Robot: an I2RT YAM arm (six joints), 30 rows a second.
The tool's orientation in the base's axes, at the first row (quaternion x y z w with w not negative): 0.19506 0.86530 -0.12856 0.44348
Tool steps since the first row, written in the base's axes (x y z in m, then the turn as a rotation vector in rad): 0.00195 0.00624 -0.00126 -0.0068 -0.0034 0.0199; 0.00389 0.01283 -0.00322 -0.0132 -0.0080 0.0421; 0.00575 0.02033 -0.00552 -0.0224 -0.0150 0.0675; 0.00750 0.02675 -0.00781 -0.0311 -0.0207 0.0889; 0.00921 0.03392 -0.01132 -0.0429 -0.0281 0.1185; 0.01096 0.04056 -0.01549 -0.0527 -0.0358 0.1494
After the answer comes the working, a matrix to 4 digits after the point.
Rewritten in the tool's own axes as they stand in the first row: 0.00139 0.00650 -0.00035 -0.0134 -0.0071 -0.0149; 0.00344 0.01335 -0.00044 -0.0292 -0.0152 -0.0305; 0.00601 0.02098 -0.00075 -0.0467 -0.0268 -0.0489; 0.00839 0.02760 -0.00072 -0.0608 -0.0369 -0.0651; 0.01195 0.03494 -0.00032 -0.0804 -0.0503 -0.0876; 0.01592 0.04185 0.00071 -0.1022 -0.0631 -0.1093
The tool's axes in the first row as the columns of a matrix, in the base's axes (rounded; the answer above uses it unrounded):
-0.5306 0.4516 0.7173
0.2235 0.8908 -0.3955
-0.8176 -0.0495 -0.5736

